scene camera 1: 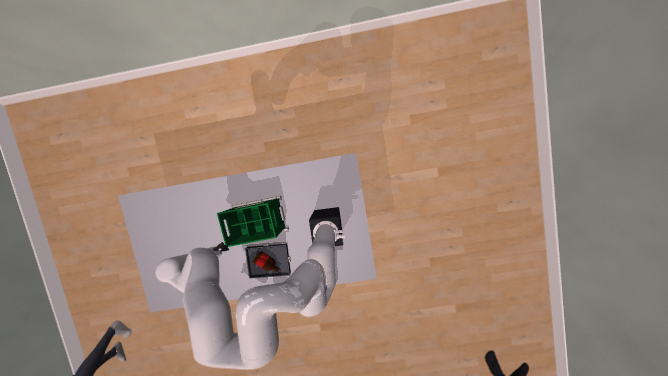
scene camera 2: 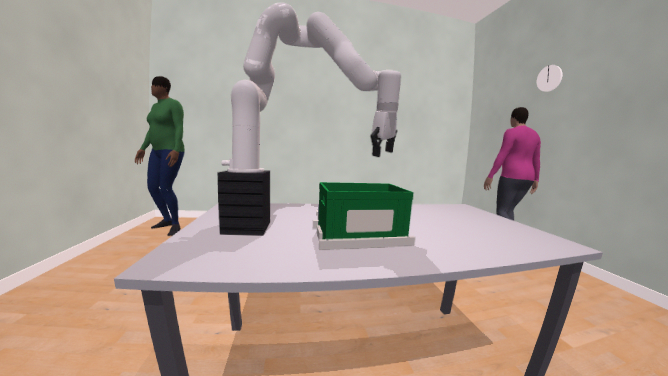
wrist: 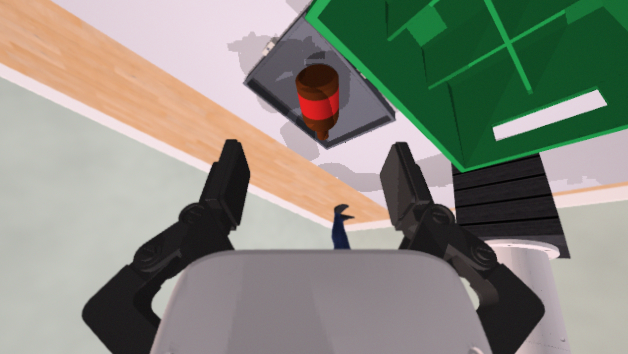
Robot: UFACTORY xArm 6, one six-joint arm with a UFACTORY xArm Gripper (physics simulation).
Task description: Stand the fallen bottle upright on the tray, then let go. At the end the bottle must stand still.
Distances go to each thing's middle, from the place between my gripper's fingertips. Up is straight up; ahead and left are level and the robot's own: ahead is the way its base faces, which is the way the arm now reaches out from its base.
The green crate [scene camera 2: 346,210] lies 20 cm below my hand, 10 cm to the right of it and 9 cm behind it. The rest, counted from my hand: brown bottle [wrist: 317,85] (24 cm below, 16 cm to the left, 11 cm behind); then dark grey tray [scene camera 1: 279,252] (27 cm below, 17 cm to the left, 11 cm behind).
